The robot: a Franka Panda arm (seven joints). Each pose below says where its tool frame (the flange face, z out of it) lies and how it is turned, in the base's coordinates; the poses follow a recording.
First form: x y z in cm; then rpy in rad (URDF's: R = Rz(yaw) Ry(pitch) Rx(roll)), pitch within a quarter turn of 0, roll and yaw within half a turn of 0.
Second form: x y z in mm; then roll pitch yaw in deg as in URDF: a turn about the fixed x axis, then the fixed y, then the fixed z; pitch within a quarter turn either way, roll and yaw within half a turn. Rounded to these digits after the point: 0 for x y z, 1 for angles.
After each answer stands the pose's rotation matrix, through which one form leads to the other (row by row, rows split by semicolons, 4 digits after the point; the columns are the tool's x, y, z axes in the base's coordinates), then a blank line. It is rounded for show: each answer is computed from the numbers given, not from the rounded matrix.
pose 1, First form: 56.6 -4.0 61.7 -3.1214 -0.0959 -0.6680
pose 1, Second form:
566 -40 617 -178.8 -5.5 -38.3
0.7815 -0.6178 0.0877; -0.6166 -0.7861 -0.0434; 0.0958 -0.0201 -0.9952

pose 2, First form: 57.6 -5.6 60.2 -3.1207 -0.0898 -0.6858
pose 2, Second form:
576 -56 602 -178.8 -5.1 -39.3
0.7708 -0.6317 0.0826; -0.6307 -0.7749 -0.0406; 0.0897 -0.0208 -0.9958

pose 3, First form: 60.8 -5.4 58.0 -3.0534 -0.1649 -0.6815
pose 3, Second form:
608 -54 580 -174.9 -9.4 -39.0
0.7661 -0.6163 0.1825; -0.6214 -0.7827 -0.0346; 0.1642 -0.0869 -0.9826

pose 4, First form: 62.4 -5.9 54.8 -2.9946 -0.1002 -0.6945
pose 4, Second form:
624 -59 548 -171.6 -5.7 -39.8
0.7645 -0.6218 0.1698; -0.6368 -0.7695 0.0492; 0.1000 -0.1457 -0.9843

